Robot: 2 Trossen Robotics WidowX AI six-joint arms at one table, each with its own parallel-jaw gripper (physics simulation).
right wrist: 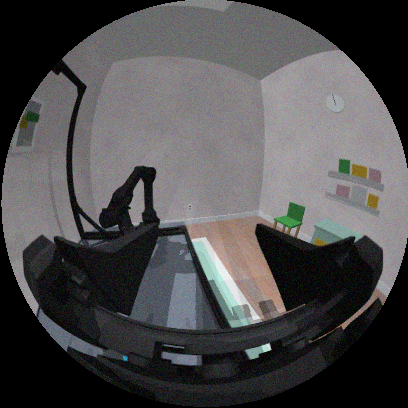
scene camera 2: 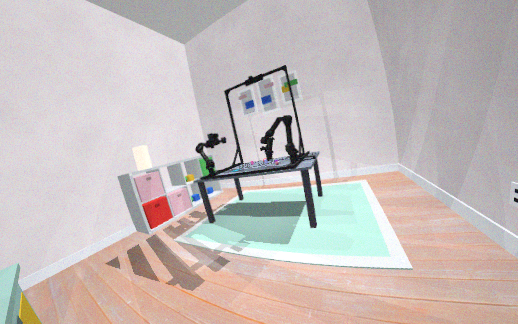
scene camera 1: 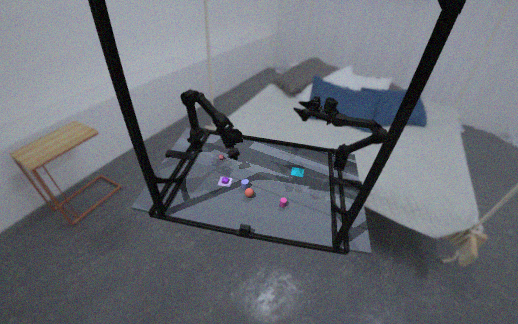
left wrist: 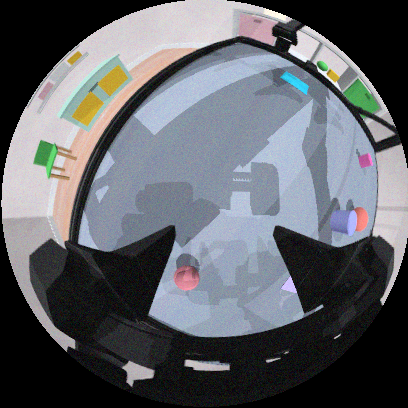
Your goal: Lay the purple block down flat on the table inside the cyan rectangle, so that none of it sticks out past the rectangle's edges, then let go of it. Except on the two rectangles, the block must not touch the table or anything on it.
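Frame: origin at the left arm's base, x ahead, y left, z up, level; metres.
Where they show: left gripper, fingertip midpoint: (scene camera 2: 267, 160) (left wrist: 226, 231); right gripper, fingertip midpoint: (right wrist: 207, 228) (scene camera 2: 222, 139) (scene camera 1: 296, 105); left arm's base at its link origin: (scene camera 2: 294, 160) (scene camera 1: 196, 147); right arm's base at its link origin: (scene camera 2: 212, 173) (scene camera 1: 339, 166) (left wrist: 280, 49).
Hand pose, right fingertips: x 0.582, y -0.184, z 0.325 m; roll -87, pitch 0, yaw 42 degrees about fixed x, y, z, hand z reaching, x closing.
Note:
Each offset is from my right fingertips to the top centre of the thing. "spot": to the spot under its first point.
The purple block {0.477 m back, 0.151 m right, 0.325 m down} (scene camera 1: 225, 180) sits on the pale lilac rectangle {spot: 0.467 m back, 0.187 m right, 0.343 m down} (scene camera 1: 228, 185) (left wrist: 289, 286) at the left of scene camera 1. In the left wrist view the block does not show, and a finger hides part of that rectangle. The cyan rectangle {spot: 0.039 m back, 0.210 m right, 0.343 m down} (scene camera 1: 297, 172) (left wrist: 295, 83) (right wrist: 125, 358) lies farther right in scene camera 1, with nothing on it. My left gripper (scene camera 1: 234, 154) (left wrist: 226, 231) is open and empty above the table, behind the purple block in scene camera 1. My right gripper (scene camera 1: 299, 110) (right wrist: 207, 228) is open and empty, raised high behind the cyan rectangle.
A small red ball {0.448 m back, 0.045 m left, 0.310 m down} (scene camera 1: 221, 157) (left wrist: 186, 278) lies behind the block. A blue-violet cylinder {0.381 m back, 0.220 m right, 0.303 m down} (scene camera 1: 245, 183) (left wrist: 343, 222) and an orange ball {0.380 m back, 0.292 m right, 0.294 m down} (scene camera 1: 249, 192) (left wrist: 361, 219) stand right of the block; a magenta cylinder {0.232 m back, 0.408 m right, 0.303 m down} (scene camera 1: 283, 202) (left wrist: 366, 160) is farther right. Black frame posts rise at the table's corners.

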